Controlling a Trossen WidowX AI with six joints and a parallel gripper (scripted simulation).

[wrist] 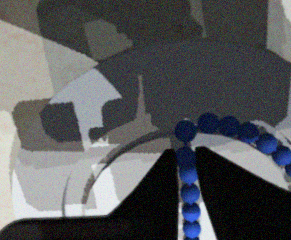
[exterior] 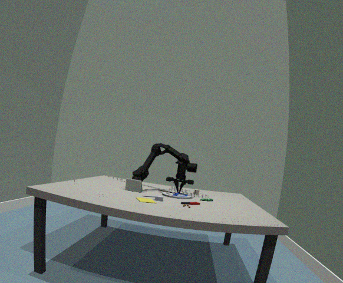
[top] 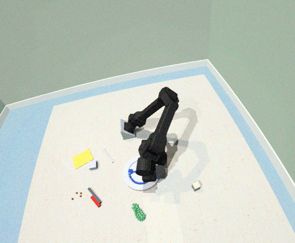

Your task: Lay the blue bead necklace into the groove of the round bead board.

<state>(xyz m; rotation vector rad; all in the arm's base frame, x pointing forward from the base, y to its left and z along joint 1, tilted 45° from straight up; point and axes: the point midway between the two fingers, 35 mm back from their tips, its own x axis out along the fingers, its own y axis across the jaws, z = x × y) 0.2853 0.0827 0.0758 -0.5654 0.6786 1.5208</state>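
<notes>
Now: the round bead board 5 cm to the right of my gripper tip and 1 cm below it. Round my gripper tip: grey tool 12 cm ahead, 30 cm to the right, 1 cm below; then cream cube 12 cm ahead, 21 cm to the left; then stick 13 cm behind, 25 cm to the right, 2 cm below.
</notes>
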